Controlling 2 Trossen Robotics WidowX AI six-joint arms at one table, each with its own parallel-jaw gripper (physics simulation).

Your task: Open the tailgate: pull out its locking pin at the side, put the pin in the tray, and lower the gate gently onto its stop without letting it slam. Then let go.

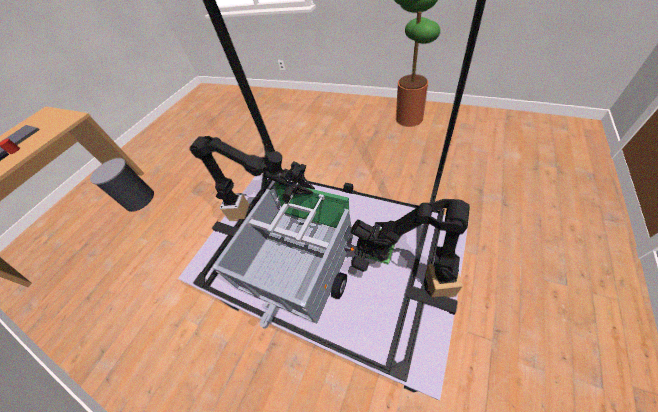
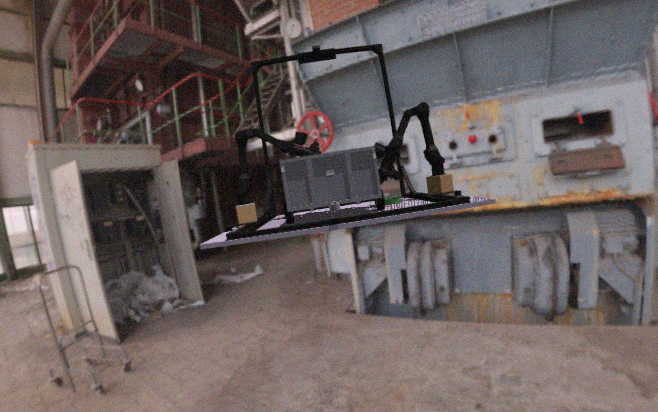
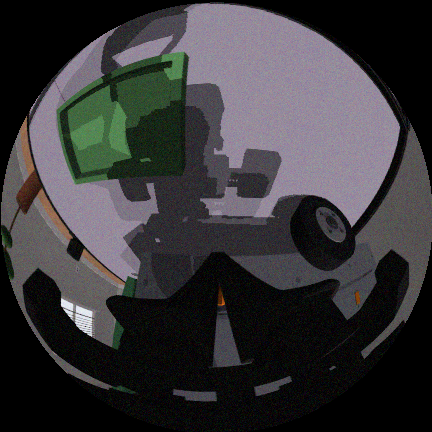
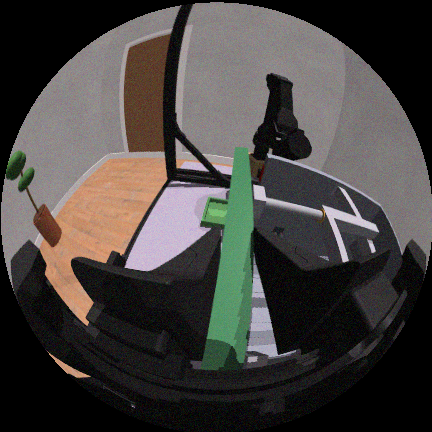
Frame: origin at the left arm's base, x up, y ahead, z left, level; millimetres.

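Where they show: left gripper, fingertip midpoint: [image 1: 355,252] [image 3: 217,257]; right gripper, fingertip midpoint: [image 1: 313,191] [image 4: 236,233]; left arm's base at its link origin: [image 1: 445,274] [image 2: 438,175] [image 4: 259,156]; right arm's base at its link origin: [image 1: 231,200] [image 2: 244,204].
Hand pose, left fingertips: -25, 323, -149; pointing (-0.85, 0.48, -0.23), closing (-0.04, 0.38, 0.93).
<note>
Each offset is from my left fingertips to the top centre of the thing, as dx, dy, dz. "pt": to the spot under its first point.
A grey trailer {+199, +264, +12} [image 1: 286,266] [image 2: 331,177] stands on the lilac table. Its green tailgate [image 1: 331,210] [image 4: 235,241] stands up at the far end. My right gripper [image 1: 290,191] [image 2: 307,149] [image 4: 236,233] is shut on the tailgate's top edge. My left gripper [image 1: 357,248] [image 2: 384,163] [image 3: 217,257] is shut with nothing between its fingers, right at the trailer's side corner. The orange head of the locking pin {+33, +43, -19} [image 1: 352,248] [image 3: 219,296] shows through the slit between the closed fingers, still at the trailer's side. The green tray {-69, -118, -65} [image 1: 389,254] [image 3: 100,128] [image 4: 215,211] lies on the table under the left arm.
A trailer wheel {+13, +82, +122} [image 1: 339,284] [image 3: 324,238] sits close to the left gripper. A white ladder frame {pt +5, +245, -186} [image 1: 299,222] lies across the trailer bed. Black frame posts [image 1: 450,123] rise at the table's back. A potted plant [image 1: 411,98] stands on the floor behind.
</note>
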